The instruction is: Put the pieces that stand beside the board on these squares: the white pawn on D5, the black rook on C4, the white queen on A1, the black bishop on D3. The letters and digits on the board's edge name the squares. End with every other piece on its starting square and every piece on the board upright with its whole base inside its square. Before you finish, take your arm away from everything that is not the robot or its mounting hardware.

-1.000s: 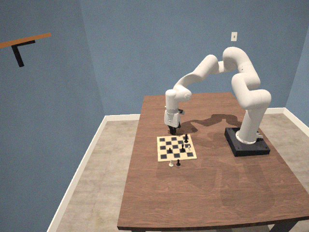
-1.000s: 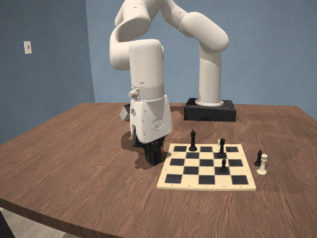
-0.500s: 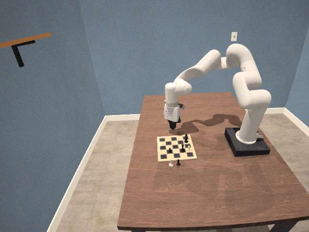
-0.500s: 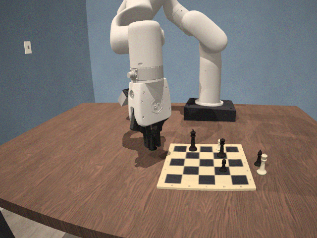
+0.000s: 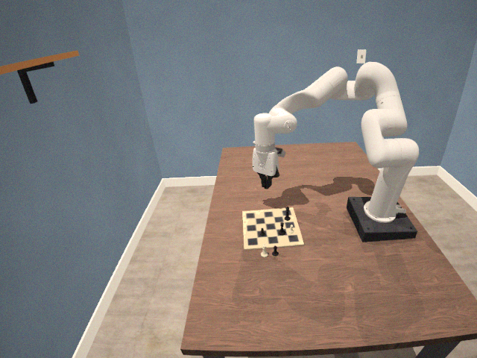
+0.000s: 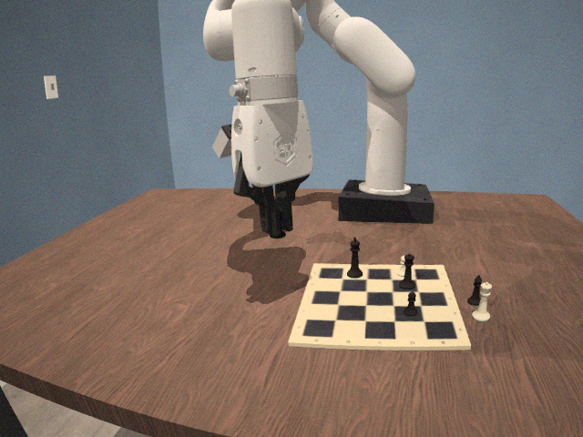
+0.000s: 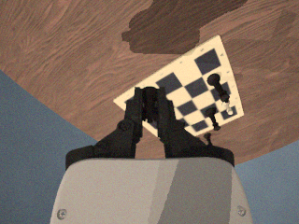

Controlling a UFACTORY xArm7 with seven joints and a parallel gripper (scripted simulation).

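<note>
My gripper is now 30 mm past the chessboard, 140 mm to the right of it and 120 mm above it. Round my hand: white queen (20 mm behind, 280 mm to the left, 100 mm below); then black pawn (180 mm to the left, 110 mm below); then white pawn (110 mm behind, 160 mm to the left, 110 mm below).
</note>
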